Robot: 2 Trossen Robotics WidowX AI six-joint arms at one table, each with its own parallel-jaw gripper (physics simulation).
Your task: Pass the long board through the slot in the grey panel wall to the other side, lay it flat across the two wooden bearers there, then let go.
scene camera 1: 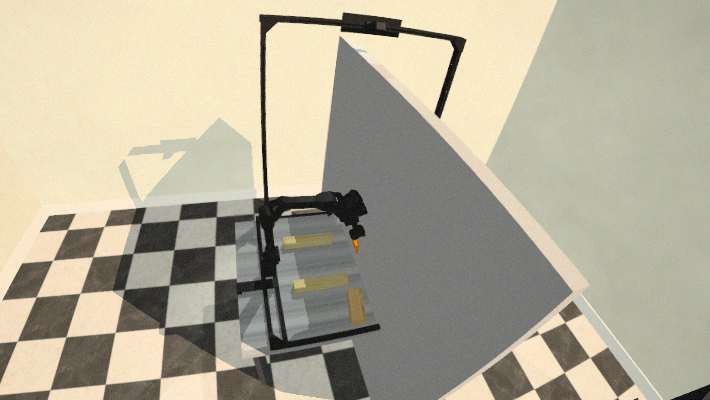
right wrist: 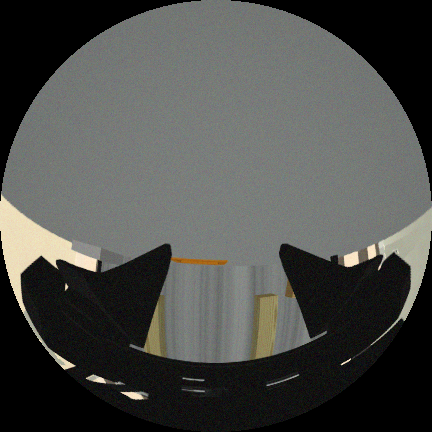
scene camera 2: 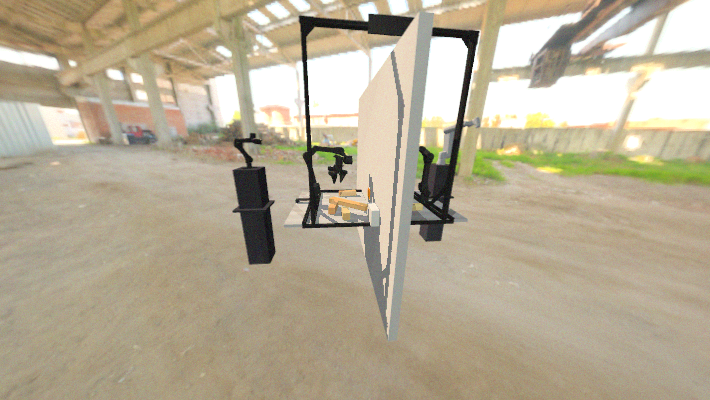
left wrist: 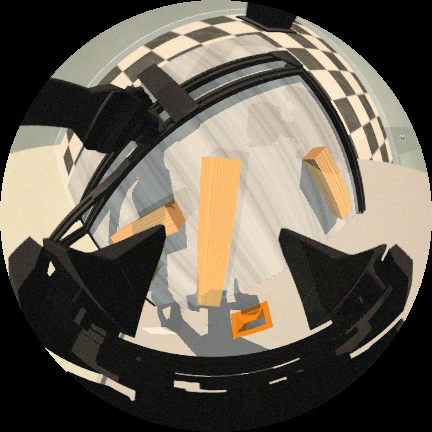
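Pixels of known places: left gripper, fingertip midpoint: (scene camera 2: 337, 183) (left wrist: 224, 232); right gripper, fingertip midpoint: (right wrist: 227, 250); left arm's base, origin of the base link: (left wrist: 146, 127); right arm's base, origin of the base link: (scene camera 1: 268, 271) (right wrist: 215, 392) (scene camera 2: 423, 200).
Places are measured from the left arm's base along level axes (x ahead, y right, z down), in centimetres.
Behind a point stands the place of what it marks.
Observation:
The long board (scene camera 2: 350, 203) @[x 28.4, y 7.9, z -1.3 cm] (left wrist: 217, 200) @[x 18.9, y -3.1, z -1.6 cm] lies on the table on the near side of the grey panel wall (scene camera 1: 425, 250) @[x 48.2, y -41.0, z -57.1 cm] (scene camera 2: 380, 125) @[x 43.2, y 31.2, z -56.7 cm] (right wrist: 215, 125), one end toward the wall. My left gripper (scene camera 2: 338, 180) @[x 18.8, y -4.3, z -14.5 cm] (left wrist: 224, 232) @[x 18.8, y -4.3, z -14.5 cm] is open and empty above the board. The orange-rimmed slot (scene camera 1: 356, 245) @[x 47.4, y 4.3, z -6.0 cm] (scene camera 2: 369, 193) @[x 44.3, y 1.0, z -7.1 cm] (left wrist: 269, 316) @[x 43.1, y -0.1, z -9.3 cm] (right wrist: 200, 261) @[x 48.1, y 4.1, z -5.9 cm] is seen edge-on in the right wrist view. Across the wall, two wooden bearers (scene camera 1: 310, 241) @[x 68.8, y 13.5, z -2.1 cm] (right wrist: 266, 325) @[x 63.3, y -10.4, z -2.5 cm] lie side by side, spaced apart. My right gripper (scene camera 1: 357, 233) @[x 48.7, y 0.8, z -22.2 cm] (right wrist: 227, 250) @[x 48.7, y 0.8, z -22.2 cm] is open and empty, close to the wall above the slot.
Wooden blocks (scene camera 2: 332, 208) (left wrist: 327, 182) lie around the board on the left arm's side. A flat wooden block (scene camera 1: 356, 306) @[x 56.1, y -26.6, z -1.9 cm] (right wrist: 290, 290) @[x 55.7, y -17.3, z -0.8 cm] lies by the wall beyond one bearer. A white block (scene camera 2: 374, 214) @[x 40.1, y 41.5, z -5.6 cm] stands against the wall. A black frame (scene camera 1: 264, 110) @[x 88.3, y 34.1, z -64.4 cm] (scene camera 2: 306, 90) @[x 3.0, y 37.4, z -72.0 cm] rises around the table.

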